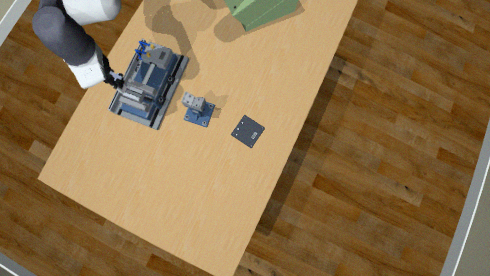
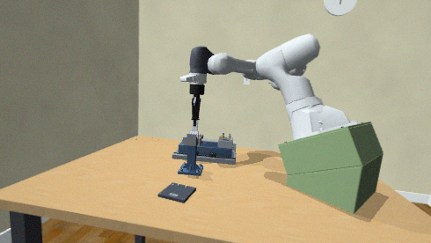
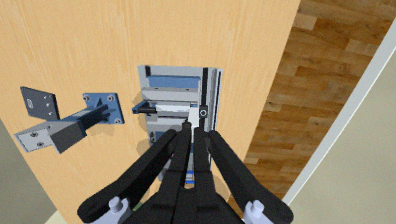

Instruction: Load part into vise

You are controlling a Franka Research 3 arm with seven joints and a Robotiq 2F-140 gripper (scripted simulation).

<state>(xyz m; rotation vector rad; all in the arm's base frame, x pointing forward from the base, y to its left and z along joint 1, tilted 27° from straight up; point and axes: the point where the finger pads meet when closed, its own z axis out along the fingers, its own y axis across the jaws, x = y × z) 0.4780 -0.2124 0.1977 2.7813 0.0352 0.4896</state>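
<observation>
The grey part is 40 mm to the left of my hand and 40 mm below it. The rest, counted from my hand: vise (70 mm behind, 50 mm to the left, 100 mm below); dark work stop rod (90 mm to the left, 50 mm below); grey air cylinder (160 mm behind, 50 mm to the left, 60 mm below).
</observation>
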